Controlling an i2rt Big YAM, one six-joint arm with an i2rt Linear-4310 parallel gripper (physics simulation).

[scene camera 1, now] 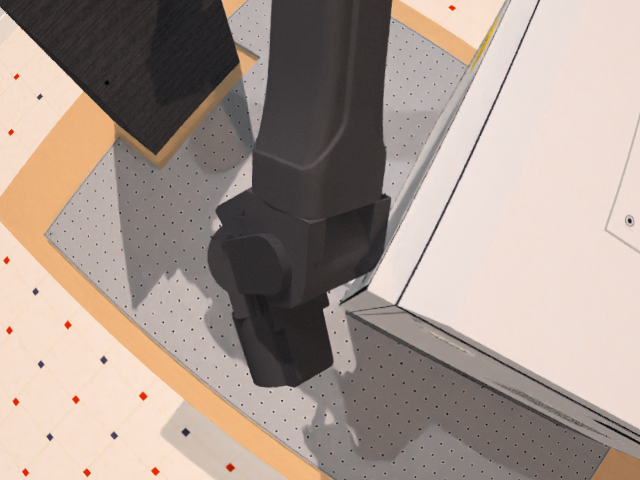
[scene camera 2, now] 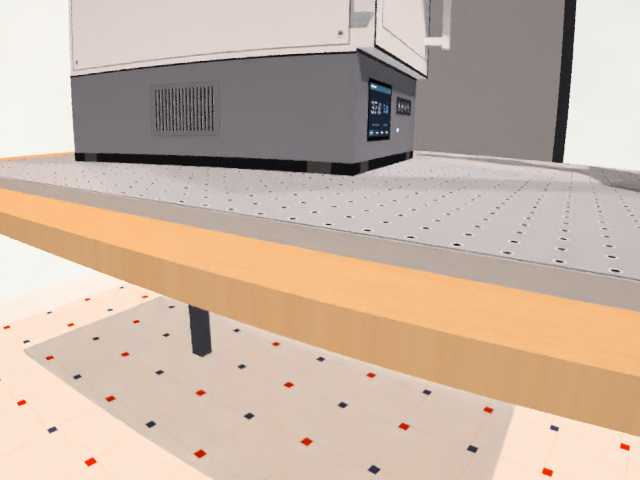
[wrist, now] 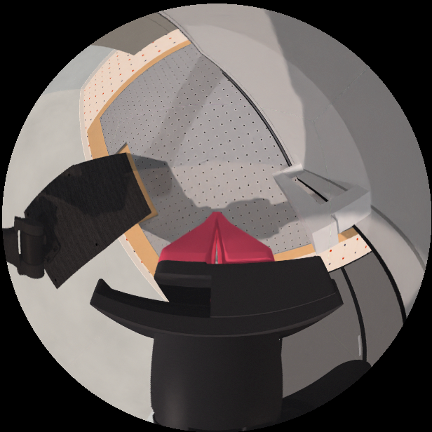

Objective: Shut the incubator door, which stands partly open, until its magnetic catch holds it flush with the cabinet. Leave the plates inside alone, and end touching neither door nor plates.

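The white incubator door (scene camera 2: 402, 33) (wrist: 345, 125) stands partly open, with a gap between it and the cabinet (scene camera 2: 206, 31) in scene camera 2. Its pale bar handle (scene camera 2: 446, 23) (wrist: 325, 215) sticks out from the outer face. My gripper (wrist: 216, 217) is shut and empty, its red fingertips together. In the wrist view the tips are left of the handle and apart from it, above the perforated board. In scene camera 1 the fingers are hidden below the dark wrist, which is beside the front corner of the incubator. The plates do not show.
A black-topped wooden block (scene camera 1: 124, 67) (wrist: 95, 195) stands left of the arm. The incubator's grey base (scene camera 2: 258, 113) rests on the perforated board (scene camera 1: 175, 320) (scene camera 2: 465, 217), which lies on a wooden table (scene camera 1: 51, 170) (scene camera 2: 361, 279). My forearm (scene camera 1: 320, 103) passes close by the incubator.
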